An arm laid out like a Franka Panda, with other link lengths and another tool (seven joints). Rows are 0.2 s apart.
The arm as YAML. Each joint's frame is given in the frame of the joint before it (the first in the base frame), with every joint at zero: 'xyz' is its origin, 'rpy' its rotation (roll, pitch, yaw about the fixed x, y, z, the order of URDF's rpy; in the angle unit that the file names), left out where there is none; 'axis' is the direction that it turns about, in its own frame. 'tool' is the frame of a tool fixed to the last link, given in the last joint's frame.
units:
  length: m
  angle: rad
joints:
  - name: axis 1
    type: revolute
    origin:
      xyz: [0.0, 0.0, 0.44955]
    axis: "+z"
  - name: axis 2
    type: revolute
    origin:
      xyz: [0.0, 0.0, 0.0]
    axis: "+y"
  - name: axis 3
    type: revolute
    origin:
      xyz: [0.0, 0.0, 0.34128]
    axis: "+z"
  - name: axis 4
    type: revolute
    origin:
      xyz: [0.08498, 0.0, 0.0]
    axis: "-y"
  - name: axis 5
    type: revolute
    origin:
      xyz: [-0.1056, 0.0, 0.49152]
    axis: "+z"
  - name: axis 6
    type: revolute
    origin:
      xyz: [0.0, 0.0, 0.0]
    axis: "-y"
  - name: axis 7
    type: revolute
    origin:
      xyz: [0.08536, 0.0, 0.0]
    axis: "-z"
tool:
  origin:
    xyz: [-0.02, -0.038, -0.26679]
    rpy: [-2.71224, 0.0, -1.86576]
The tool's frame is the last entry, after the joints.
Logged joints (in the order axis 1, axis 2, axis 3, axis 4, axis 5, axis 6, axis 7), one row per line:
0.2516 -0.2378 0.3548 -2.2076 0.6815 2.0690 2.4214
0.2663 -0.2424 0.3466 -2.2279 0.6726 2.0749 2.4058
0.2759 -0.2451 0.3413 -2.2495 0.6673 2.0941 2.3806
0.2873 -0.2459 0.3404 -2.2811 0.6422 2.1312 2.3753
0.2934 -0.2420 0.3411 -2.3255 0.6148 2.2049 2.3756
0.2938 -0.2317 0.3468 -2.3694 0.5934 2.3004 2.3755
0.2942 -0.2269 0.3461 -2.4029 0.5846 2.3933 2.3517
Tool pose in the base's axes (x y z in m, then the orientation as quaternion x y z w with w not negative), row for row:
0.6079 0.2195 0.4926 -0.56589 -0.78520 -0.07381 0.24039
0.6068 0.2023 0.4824 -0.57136 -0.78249 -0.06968 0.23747
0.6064 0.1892 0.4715 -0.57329 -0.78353 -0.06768 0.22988
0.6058 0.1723 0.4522 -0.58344 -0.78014 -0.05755 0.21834
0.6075 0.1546 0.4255 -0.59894 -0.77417 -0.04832 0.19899
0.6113 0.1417 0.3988 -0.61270 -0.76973 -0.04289 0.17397
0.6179 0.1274 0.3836 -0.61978 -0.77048 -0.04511 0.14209
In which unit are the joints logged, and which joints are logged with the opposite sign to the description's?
The joints are logged in radians. Opposite sign: axis 1.
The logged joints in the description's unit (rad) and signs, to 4 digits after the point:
-0.2516 -0.2378 0.3548 -2.2076 0.6815 2.0690 2.4214
-0.2663 -0.2424 0.3466 -2.2279 0.6726 2.0749 2.4058
-0.2759 -0.2451 0.3413 -2.2495 0.6673 2.0941 2.3806
-0.2873 -0.2459 0.3404 -2.2811 0.6422 2.1312 2.3753
-0.2934 -0.2420 0.3411 -2.3255 0.6148 2.2049 2.3756
-0.2938 -0.2317 0.3468 -2.3694 0.5934 2.3004 2.3755
-0.2942 -0.2269 0.3461 -2.4029 0.5846 2.3933 2.3517

